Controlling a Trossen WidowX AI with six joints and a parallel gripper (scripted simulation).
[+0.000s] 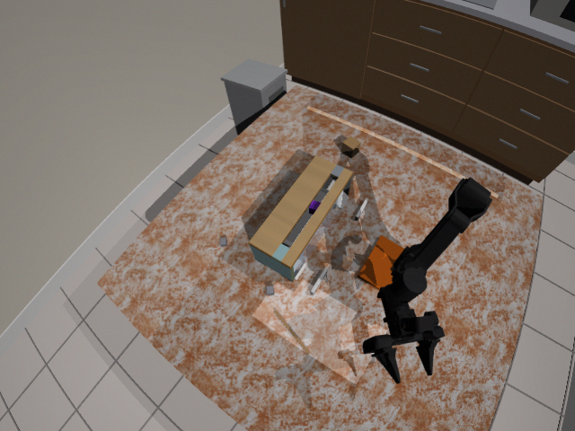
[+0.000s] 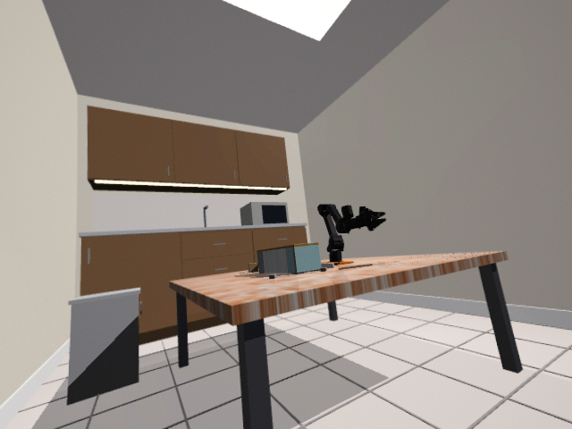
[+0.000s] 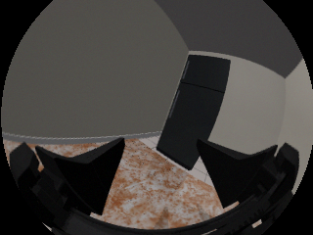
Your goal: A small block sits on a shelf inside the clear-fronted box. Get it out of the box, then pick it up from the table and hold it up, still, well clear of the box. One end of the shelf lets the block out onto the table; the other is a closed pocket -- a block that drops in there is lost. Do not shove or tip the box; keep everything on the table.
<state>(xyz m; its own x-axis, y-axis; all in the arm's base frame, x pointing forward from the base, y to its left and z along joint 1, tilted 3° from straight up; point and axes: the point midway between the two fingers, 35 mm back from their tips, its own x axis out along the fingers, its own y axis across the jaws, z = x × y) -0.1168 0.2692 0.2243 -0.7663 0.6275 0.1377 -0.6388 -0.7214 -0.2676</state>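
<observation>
The box lies 47 cm ahead of my gripper tip, 21 cm to the right of it and 17 cm below it. From my gripper tip the other things lie so: thin stick 29 cm ahead, 8 cm to the left, 23 cm below; then purple block 49 cm ahead, 23 cm to the right, 14 cm below; then tan cube 60 cm ahead, 58 cm to the right, 20 cm below.
</observation>
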